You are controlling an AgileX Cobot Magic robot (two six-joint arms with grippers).
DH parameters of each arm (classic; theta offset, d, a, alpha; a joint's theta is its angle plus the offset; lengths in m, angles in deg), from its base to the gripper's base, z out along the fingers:
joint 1: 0 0.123 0 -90
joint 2: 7.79 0 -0.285 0
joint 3: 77.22 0 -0.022 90
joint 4: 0 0.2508 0 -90
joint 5: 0 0 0.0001 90
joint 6: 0 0.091 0 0
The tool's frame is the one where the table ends.
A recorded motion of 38 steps. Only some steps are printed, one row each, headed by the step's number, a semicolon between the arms.
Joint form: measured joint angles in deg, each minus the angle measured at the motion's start. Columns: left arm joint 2, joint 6, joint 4, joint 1, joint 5, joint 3; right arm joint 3, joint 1, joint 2, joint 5, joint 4, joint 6.
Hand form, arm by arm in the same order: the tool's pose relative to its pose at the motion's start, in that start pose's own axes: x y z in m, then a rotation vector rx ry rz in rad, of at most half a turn. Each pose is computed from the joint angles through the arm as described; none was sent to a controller.
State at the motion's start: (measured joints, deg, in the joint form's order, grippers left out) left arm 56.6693 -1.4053 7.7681 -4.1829 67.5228 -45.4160; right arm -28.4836 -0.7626 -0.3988 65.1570 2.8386 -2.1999
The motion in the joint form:
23: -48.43 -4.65 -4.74 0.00 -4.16 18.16; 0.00 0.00 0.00 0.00 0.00 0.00
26: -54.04 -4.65 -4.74 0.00 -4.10 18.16; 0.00 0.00 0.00 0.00 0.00 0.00
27: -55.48 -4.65 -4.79 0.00 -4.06 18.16; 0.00 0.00 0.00 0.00 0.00 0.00
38: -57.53 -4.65 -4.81 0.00 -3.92 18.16; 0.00 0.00 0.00 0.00 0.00 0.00
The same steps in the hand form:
23: 0.1381 -0.0086 -0.0187 0.0919 -0.5944 -0.1578; 0.0000 0.0000 0.0000 0.0000 0.0000 0.0000
26: 0.1514 -0.0084 -0.0234 0.0937 -0.6911 -0.1650; 0.0000 0.0000 0.0000 0.0000 0.0000 0.0000
27: 0.1550 -0.0084 -0.0244 0.0950 -0.7154 -0.1669; 0.0000 0.0000 0.0000 0.0000 0.0000 0.0000
38: 0.1601 -0.0084 -0.0256 0.0960 -0.7487 -0.1695; 0.0000 0.0000 0.0000 0.0000 0.0000 0.0000

